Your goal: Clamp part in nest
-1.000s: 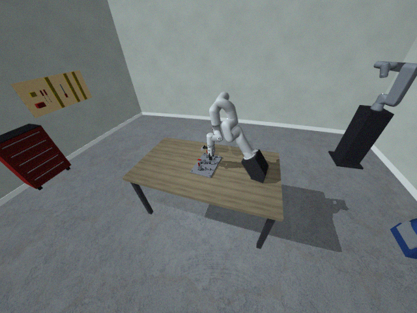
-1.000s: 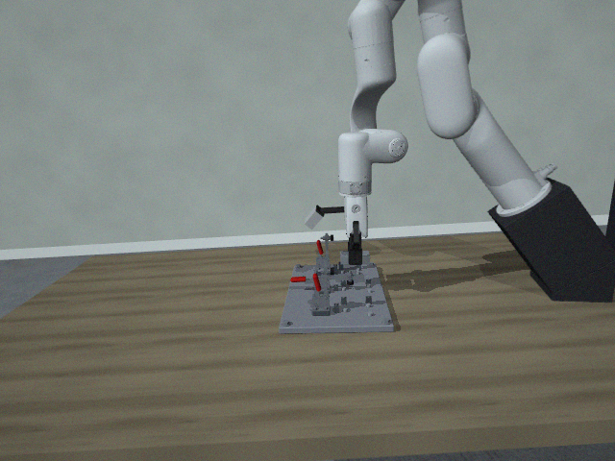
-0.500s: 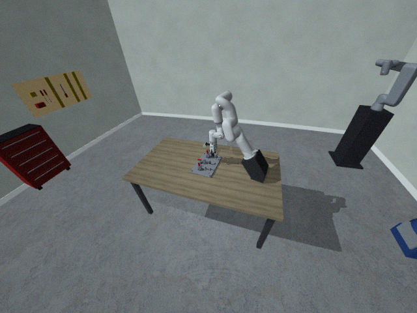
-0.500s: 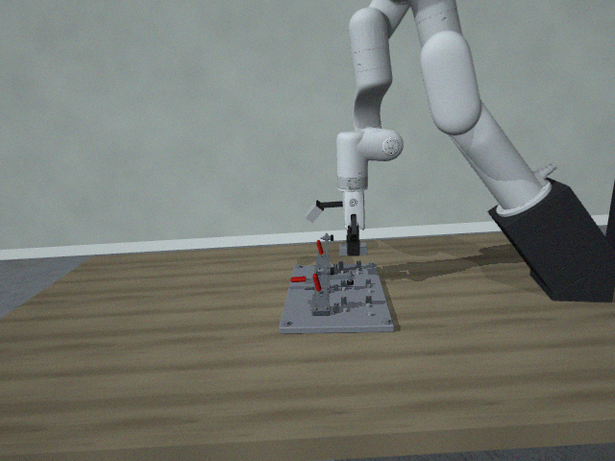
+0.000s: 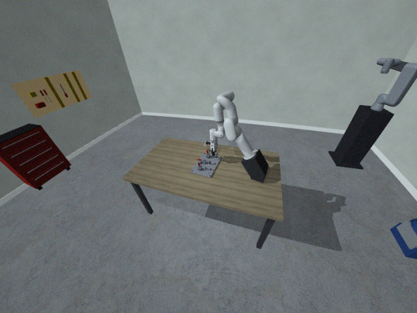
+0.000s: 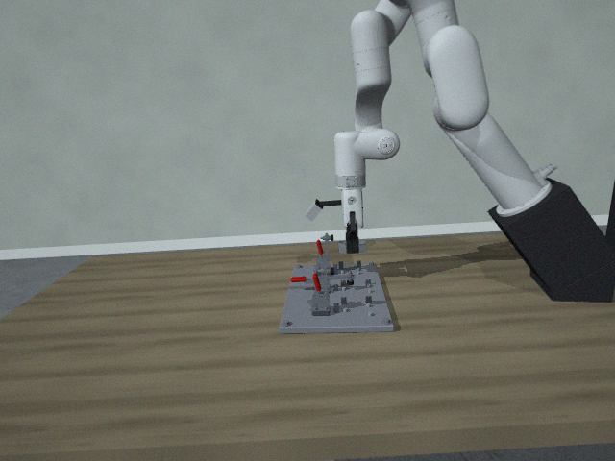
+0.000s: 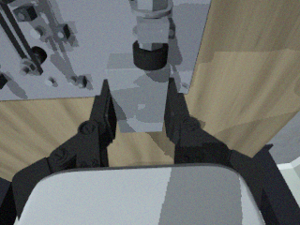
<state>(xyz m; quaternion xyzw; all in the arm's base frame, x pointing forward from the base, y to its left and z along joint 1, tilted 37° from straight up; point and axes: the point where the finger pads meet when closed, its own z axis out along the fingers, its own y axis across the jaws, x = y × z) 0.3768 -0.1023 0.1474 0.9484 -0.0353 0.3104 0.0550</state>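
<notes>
My gripper is now 10 mm above the flat grey block. Also, from my hand: grey fixture plate 100 mm to the left, 90 mm below, 60 mm ahead.
</notes>
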